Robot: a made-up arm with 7 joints.
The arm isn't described. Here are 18 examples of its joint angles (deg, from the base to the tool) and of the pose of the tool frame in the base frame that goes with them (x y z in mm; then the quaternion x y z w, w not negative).
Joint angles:
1: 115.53 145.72 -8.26 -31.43 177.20 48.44 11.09
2: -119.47 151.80 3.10 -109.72 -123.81 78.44 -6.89
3: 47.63 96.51 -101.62 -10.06 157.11 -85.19 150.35
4: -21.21 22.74 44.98 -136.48 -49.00 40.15 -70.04
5: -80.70 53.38 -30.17 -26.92 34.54 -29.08 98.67
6: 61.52 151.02 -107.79 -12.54 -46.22 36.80 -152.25
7: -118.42 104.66 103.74 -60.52 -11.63 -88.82 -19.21
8: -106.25 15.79 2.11 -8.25 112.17 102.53 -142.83
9: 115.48 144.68 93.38 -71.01 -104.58 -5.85 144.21
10: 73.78 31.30 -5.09 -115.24 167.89 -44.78 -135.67
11: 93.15 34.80 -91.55 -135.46 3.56 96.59 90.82
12: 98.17 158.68 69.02 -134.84 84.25 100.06 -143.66
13: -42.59 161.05 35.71 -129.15 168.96 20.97 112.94
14: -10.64 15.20 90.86 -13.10 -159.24 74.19 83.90
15: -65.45 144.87 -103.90 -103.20 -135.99 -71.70 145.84
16: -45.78 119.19 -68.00 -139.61 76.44 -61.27 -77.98
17: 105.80 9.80 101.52 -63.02 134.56 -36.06 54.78
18: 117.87 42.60 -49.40 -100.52 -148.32 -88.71 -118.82
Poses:
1: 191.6 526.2 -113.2 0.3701 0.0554 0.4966 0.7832
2: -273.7 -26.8 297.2 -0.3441 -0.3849 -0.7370 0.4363
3: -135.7 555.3 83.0 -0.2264 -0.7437 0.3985 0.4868
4: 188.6 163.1 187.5 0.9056 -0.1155 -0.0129 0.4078
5: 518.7 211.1 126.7 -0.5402 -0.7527 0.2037 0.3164
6: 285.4 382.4 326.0 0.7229 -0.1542 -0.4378 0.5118
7: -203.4 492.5 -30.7 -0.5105 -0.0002 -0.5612 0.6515
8: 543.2 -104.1 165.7 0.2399 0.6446 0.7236 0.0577
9: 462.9 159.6 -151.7 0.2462 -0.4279 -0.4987 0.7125
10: 16.9 117.1 -368.0 0.2330 -0.0349 0.1971 0.9516
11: -52.3 -296.2 -95.7 -0.0394 0.6997 0.2661 0.6618
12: 158.5 -177.5 -210.8 0.3032 -0.2703 0.7998 0.4419
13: 115.5 -237.0 211.7 -0.5284 -0.2424 0.2983 0.7570
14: 105.7 208.2 -528.6 0.7494 0.0363 0.1849 0.6347
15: 160.9 391.5 -46.3 0.4236 0.3618 -0.2091 0.8037
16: 277.8 35.4 -109.7 0.2976 -0.7992 -0.5028 0.1409
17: -427.3 167.7 263.1 -0.3133 0.8887 -0.1304 0.3083
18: -369.2 -162.3 -160.6 0.1339 0.8878 0.2519 0.3612
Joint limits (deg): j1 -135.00..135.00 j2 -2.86..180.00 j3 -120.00..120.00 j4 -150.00..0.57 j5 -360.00..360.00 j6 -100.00..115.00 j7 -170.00..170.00
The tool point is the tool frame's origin. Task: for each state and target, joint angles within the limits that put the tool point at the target. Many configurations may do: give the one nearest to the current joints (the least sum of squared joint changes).
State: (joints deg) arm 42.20 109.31 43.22 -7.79 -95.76 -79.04 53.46
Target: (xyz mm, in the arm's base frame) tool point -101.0 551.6 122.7
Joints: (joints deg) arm 45.52 99.29 43.04 0.51 -95.76 -79.04 53.46
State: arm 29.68 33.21 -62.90 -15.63 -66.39 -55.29 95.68
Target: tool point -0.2 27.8 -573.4
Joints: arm 7.95 15.95 -60.05 -27.07 -66.39 -55.29 95.68
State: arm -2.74 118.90 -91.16 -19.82 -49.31 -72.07 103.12
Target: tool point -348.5 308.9 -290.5
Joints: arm 33.81 70.79 -106.09 -51.47 -49.31 -72.07 103.12
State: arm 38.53 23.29 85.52 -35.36 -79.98 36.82 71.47
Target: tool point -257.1 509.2 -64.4
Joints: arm 47.77 57.35 89.63 -27.12 -79.98 36.82 71.47
